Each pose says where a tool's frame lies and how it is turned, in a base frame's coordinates. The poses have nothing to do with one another.
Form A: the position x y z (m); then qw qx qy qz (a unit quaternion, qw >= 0).
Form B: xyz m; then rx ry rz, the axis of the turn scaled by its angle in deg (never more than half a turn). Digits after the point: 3 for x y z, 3 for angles.
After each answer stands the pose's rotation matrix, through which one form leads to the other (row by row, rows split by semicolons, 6 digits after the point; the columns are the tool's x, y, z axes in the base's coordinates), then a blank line. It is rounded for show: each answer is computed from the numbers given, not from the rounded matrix.
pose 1, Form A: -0.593 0.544 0.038 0.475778 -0.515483 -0.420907 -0.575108
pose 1, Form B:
-0.593 0.544 0.038 -72.192 -58.947 -80.542
-0.015824 0.981189 0.192400; -0.113307 -0.192945 0.974646; 0.993434 -0.006377 0.114229

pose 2, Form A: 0.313 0.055 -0.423 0.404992 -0.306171 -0.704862 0.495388
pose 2, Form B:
0.313 0.055 -0.423 -44.275 -101.929 71.637
-0.484481 0.030360 -0.874275; 0.832874 0.321699 -0.450367; 0.267580 -0.946355 -0.181144

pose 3, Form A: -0.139 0.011 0.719 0.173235 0.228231 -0.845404 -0.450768
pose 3, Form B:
-0.139 0.011 0.719 37.089 -137.382 -73.252
-0.835800 -0.229717 -0.498666; -0.542073 0.489437 0.683087; 0.087149 0.841238 -0.533595

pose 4, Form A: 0.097 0.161 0.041 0.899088 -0.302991 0.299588 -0.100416
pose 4, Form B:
0.097 0.161 0.041 -35.937 35.534 -11.910
0.800327 -0.000979 0.599563; -0.362111 0.796226 0.484665; -0.477862 -0.604999 0.636887

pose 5, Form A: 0.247 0.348 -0.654 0.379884 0.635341 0.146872 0.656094
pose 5, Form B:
0.247 0.348 -0.654 92.960 21.490 95.997
0.095939 -0.311851 0.945275; 0.685106 -0.668234 -0.289988; 0.722098 0.675435 0.149542

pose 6, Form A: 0.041 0.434 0.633 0.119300 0.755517 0.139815 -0.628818
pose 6, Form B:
0.041 0.434 0.633 126.544 23.418 -105.323
0.170078 0.361302 -0.916807; 0.061229 -0.932438 -0.356103; -0.983526 0.004430 -0.180710

